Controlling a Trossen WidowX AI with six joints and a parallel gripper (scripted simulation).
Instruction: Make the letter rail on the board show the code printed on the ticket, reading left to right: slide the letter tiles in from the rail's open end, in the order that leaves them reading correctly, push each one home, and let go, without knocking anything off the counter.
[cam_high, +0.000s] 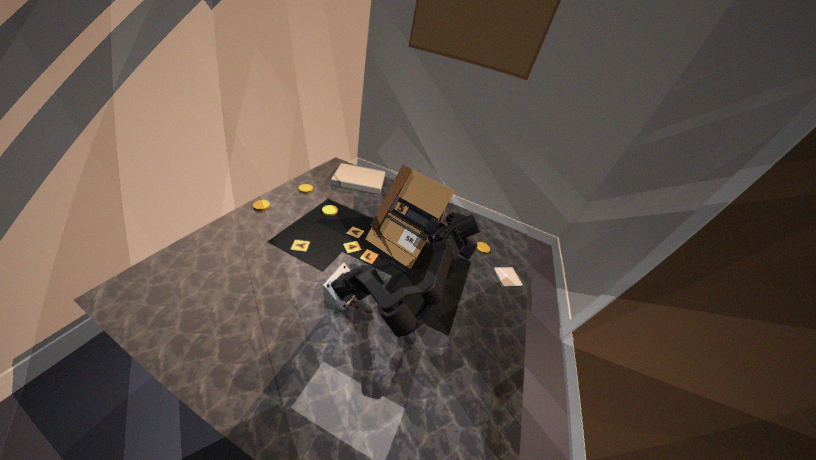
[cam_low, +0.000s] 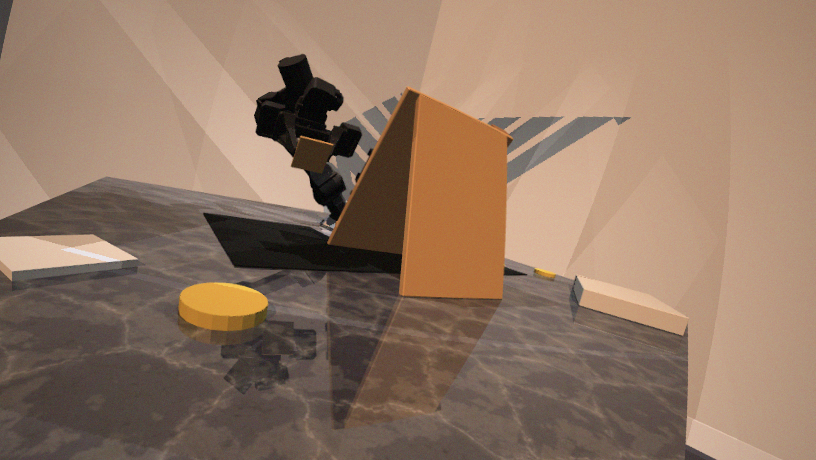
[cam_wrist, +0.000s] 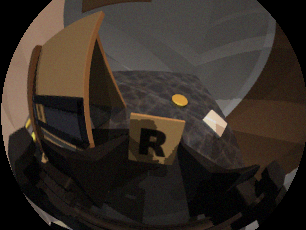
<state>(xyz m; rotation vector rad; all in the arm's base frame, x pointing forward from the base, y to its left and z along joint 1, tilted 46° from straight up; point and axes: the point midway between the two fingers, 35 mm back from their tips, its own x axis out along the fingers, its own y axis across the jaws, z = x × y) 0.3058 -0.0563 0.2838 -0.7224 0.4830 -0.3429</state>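
Now: the white ticket 16 cm to the left of my gripper tip, 8 cm below it and 3 cm behind it. Round my gripper tip: black mat (26 cm to the left, 16 cm below, 14 cm behind); then pale flat box (66 cm to the left, 32 cm ahead, 14 cm below); then pale card (28 cm to the right, 16 cm below, 13 cm ahead).
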